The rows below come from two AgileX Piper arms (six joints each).
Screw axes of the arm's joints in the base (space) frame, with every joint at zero. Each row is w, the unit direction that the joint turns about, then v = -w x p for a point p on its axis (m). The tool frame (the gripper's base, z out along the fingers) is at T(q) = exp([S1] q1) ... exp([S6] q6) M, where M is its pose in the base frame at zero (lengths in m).
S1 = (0, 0, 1, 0, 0, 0)
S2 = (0, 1, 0, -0.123, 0, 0)
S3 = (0, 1, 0, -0.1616, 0, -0.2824)
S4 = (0.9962, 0, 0.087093, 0, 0.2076, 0)
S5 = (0, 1, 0, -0.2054, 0, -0.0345)
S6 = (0.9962, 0, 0.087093, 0, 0.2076, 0)
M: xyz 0.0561 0 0.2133 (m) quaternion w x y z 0.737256 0 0.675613 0
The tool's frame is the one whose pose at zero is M.
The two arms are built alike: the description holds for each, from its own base.
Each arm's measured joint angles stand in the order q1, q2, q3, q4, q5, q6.
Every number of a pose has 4 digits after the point.
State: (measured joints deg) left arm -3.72 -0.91 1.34 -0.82 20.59 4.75; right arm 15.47 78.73 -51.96 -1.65 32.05 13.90
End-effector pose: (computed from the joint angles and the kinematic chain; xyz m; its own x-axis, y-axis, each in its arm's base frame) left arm 0.0525 -0.0039 0.1739 -0.2699 0.0871 -0.9589 0.0887 0.9939 0.0654; right arm 0.2677 0.0727 0.2615 -0.8153 -0.0011 -0.5791 -0.0835 0.9898 0.1158
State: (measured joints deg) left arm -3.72 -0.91 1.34 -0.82 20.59 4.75; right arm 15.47 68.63 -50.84 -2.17 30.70 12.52
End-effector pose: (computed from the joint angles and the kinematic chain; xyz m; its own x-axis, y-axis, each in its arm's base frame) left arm 0.0525 -0.0039 0.1739 -0.2699 0.0871 -0.9589 0.0887 0.9939 0.0654; right arm 0.2399 0.0646 0.3034 -0.6985 -0.0015 -0.7156 -0.1262 0.9846 0.1211
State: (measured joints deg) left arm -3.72 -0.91 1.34 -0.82 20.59 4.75; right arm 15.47 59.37 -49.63 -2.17 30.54 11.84
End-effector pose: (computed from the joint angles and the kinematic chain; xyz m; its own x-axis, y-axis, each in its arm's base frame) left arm 0.0525 -0.0039 0.1739 -0.2699 0.0871 -0.9589 0.0887 0.9939 0.0654; right arm 0.2080 0.0557 0.3344 -0.5916 0.0159 -0.8061 -0.1514 0.9798 0.1304
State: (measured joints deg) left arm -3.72 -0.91 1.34 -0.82 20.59 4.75; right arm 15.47 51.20 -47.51 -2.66 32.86 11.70
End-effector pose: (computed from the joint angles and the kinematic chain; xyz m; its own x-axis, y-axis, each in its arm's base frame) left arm 0.0525 -0.0039 0.1739 -0.2699 0.0871 -0.9589 0.0887 0.9939 0.0654; right arm 0.1749 0.0460 0.3475 -0.5375 0.0218 -0.8430 -0.1597 0.9789 0.1272
